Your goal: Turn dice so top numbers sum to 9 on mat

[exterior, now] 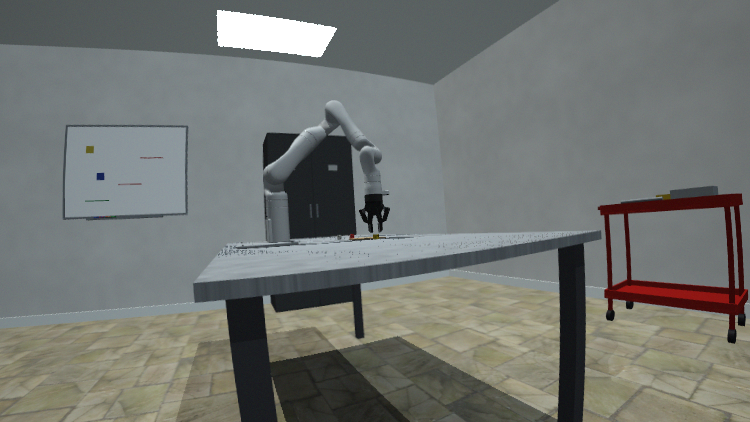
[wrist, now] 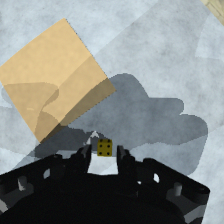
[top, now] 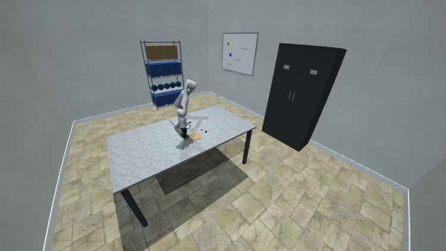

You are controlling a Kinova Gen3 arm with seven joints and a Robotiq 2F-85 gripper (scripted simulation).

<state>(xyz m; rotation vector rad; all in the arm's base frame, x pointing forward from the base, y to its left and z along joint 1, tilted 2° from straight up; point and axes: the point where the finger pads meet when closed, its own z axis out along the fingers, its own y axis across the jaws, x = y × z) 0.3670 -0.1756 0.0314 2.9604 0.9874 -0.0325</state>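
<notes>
Now: the yellow die 4 cm below my hand. Round my hand: red die: 3 cm ahead, 29 cm to the left, 4 cm below; tan mat: 2 cm ahead, 13 cm to the left, 4 cm below; white die: 4 cm behind, 28 cm to the left, 4 cm below.
</notes>
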